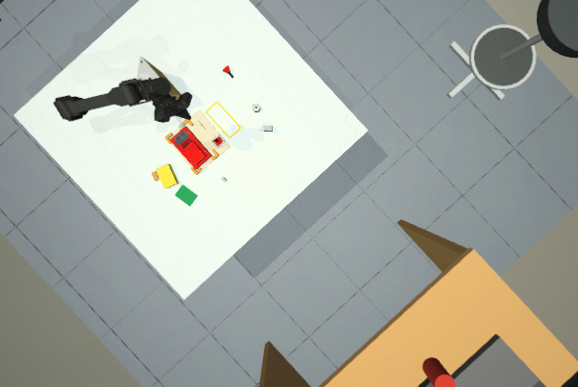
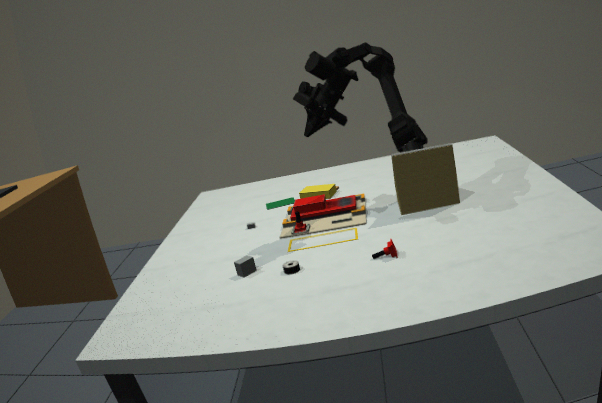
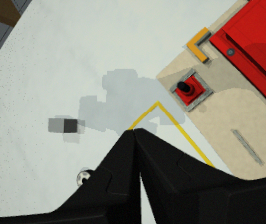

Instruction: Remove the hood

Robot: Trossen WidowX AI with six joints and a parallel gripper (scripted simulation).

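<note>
Now: gripper tip 50 mm short of the red hood, 140 mm to the left of it and 230 mm above it. Round my gripper tip: beige base plate: 20 mm ahead, 110 mm to the right, 260 mm below; black wheel: 60 mm ahead, 250 mm to the left, 260 mm below; yellow block: 50 mm ahead, 320 mm to the right, 260 mm below.
</note>
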